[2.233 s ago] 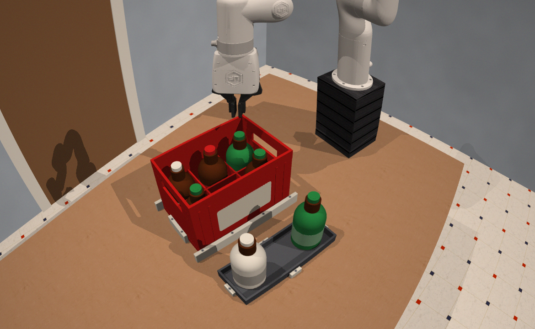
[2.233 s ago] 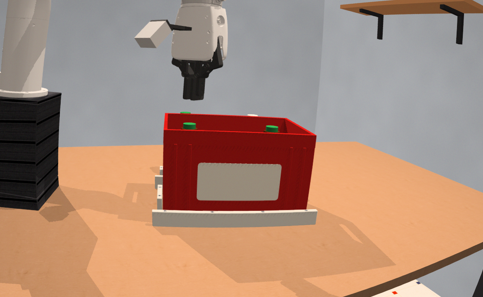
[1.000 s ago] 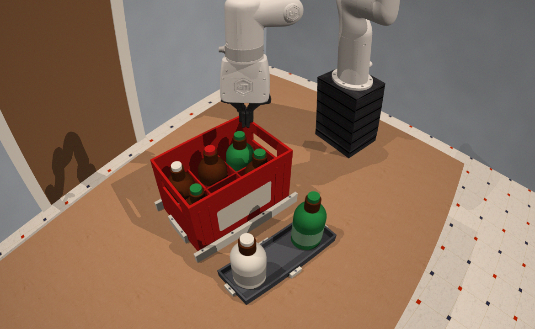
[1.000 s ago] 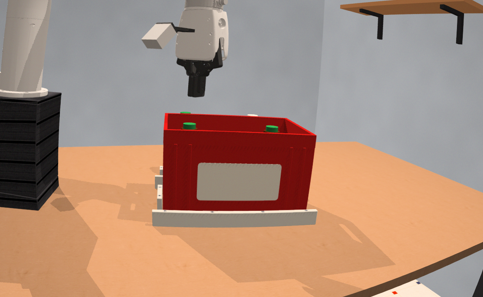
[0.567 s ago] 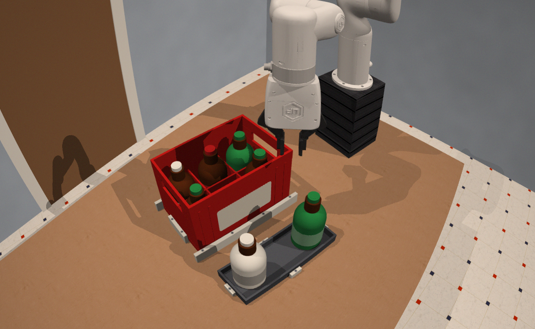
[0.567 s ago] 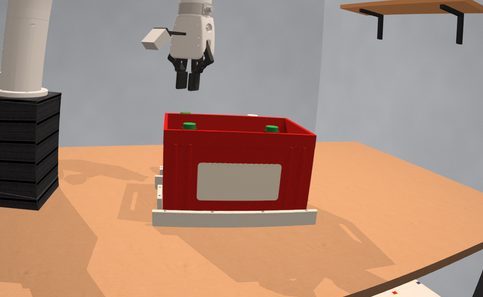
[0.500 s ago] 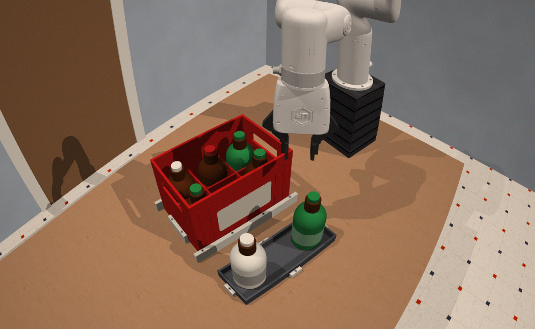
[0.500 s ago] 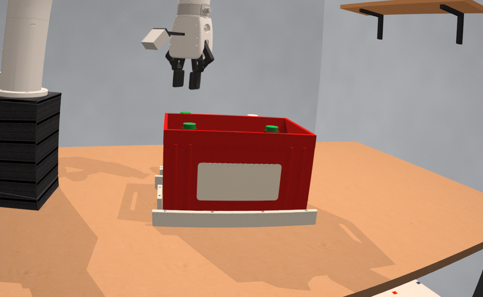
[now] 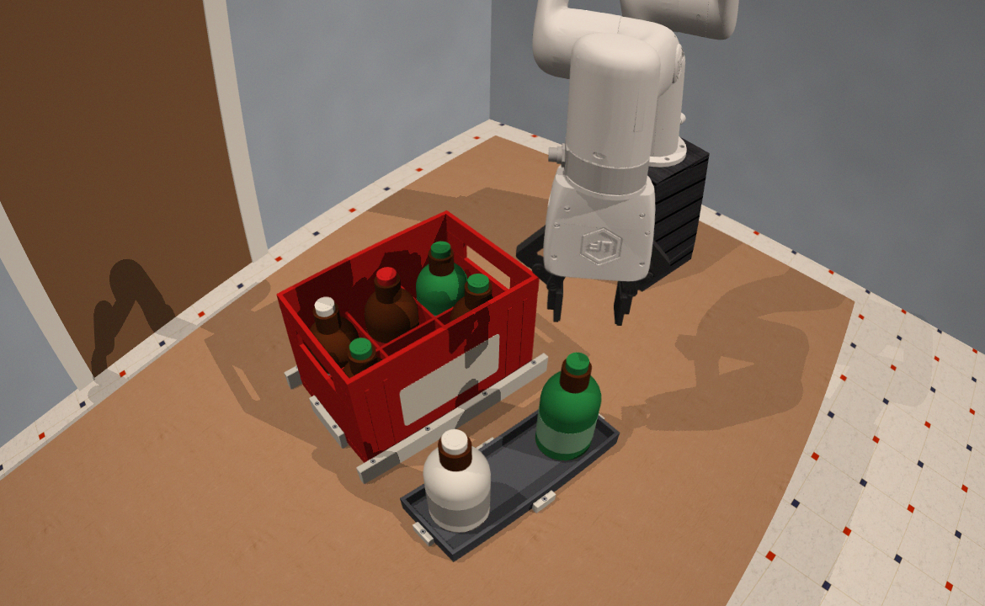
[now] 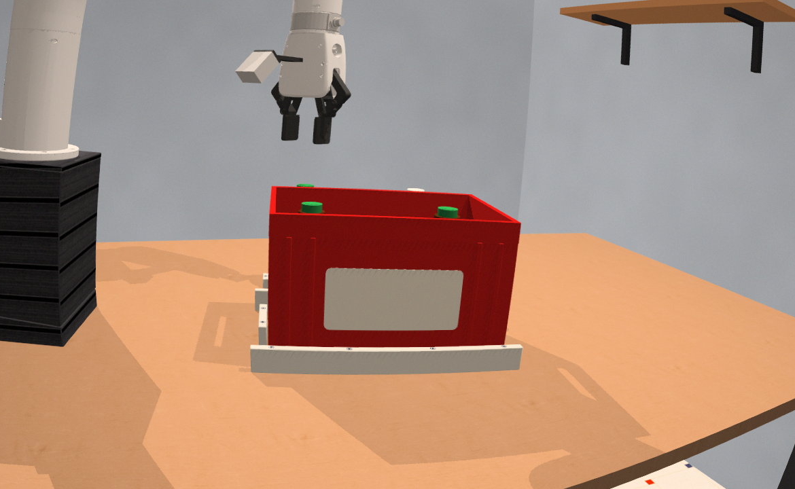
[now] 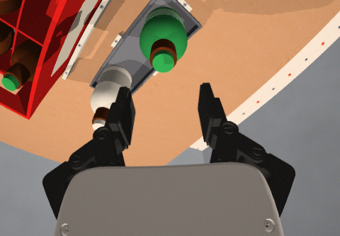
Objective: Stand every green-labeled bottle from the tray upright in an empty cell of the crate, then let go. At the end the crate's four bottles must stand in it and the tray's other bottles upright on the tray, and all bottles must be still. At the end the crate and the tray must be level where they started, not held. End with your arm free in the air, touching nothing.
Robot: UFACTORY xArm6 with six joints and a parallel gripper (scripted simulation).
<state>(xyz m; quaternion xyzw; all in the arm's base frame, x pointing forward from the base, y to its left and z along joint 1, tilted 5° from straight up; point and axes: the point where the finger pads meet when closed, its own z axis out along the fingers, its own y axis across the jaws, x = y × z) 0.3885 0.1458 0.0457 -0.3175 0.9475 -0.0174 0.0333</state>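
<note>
Right now my hand is 160 mm above the green bottle. Round my hand: dark tray: 90 mm ahead, 10 mm to the right, 230 mm below; then crate: 60 mm ahead, 220 mm to the right, 160 mm below; then white-labeled bottle: 170 mm ahead, 30 mm to the right, 160 mm below.
</note>
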